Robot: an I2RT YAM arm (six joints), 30 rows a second.
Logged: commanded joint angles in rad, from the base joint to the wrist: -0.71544 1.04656 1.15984 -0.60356 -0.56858 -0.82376; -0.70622 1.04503 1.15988 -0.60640 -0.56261 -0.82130; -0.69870 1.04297 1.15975 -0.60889 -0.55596 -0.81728; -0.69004 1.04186 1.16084 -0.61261 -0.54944 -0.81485; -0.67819 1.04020 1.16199 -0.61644 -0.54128 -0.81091; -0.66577 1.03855 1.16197 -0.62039 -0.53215 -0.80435; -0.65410 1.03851 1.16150 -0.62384 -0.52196 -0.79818; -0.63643 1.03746 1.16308 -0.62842 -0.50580 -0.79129; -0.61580 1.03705 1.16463 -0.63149 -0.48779 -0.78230; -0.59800 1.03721 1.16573 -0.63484 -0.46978 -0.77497; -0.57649 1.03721 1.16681 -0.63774 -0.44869 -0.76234; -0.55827 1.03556 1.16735 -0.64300 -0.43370 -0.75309; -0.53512 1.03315 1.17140 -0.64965 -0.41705 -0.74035; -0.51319 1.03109 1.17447 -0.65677 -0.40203 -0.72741; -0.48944 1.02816 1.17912 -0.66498 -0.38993 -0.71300; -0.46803 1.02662 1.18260 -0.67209 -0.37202 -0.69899
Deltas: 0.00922 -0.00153 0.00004 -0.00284 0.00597 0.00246; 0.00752 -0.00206 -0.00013 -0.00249 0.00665 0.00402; 0.00866 -0.00111 0.00109 -0.00372 0.00652 0.00243; 0.01185 -0.00166 0.00115 -0.00383 0.00816 0.00394; 0.01242 -0.00165 -0.00002 -0.00395 0.00913 0.00656; 0.01167 -0.00004 -0.00047 -0.00345 0.01019 0.00617; 0.01767 -0.00105 0.00158 -0.00458 0.01616 0.00689; 0.02063 -0.00041 0.00155 -0.00307 0.01801 0.00899; 0.01780 0.00016 0.00110 -0.00335 0.01801 0.00733; 0.02151 0.00000 0.00108 -0.00290 0.02109 0.01263; 0.01822 -0.00165 0.00054 -0.00526 0.01499 0.00925; 0.02315 -0.00241 0.00405 -0.00665 0.01665 0.01274; 0.02193 -0.00206 0.00307 -0.00712 0.01502 0.01294; 0.02375 -0.00293 0.00465 -0.00821 0.01210 0.01441; 0.02141 -0.00154 0.00348 -0.00711 0.01791 0.01401
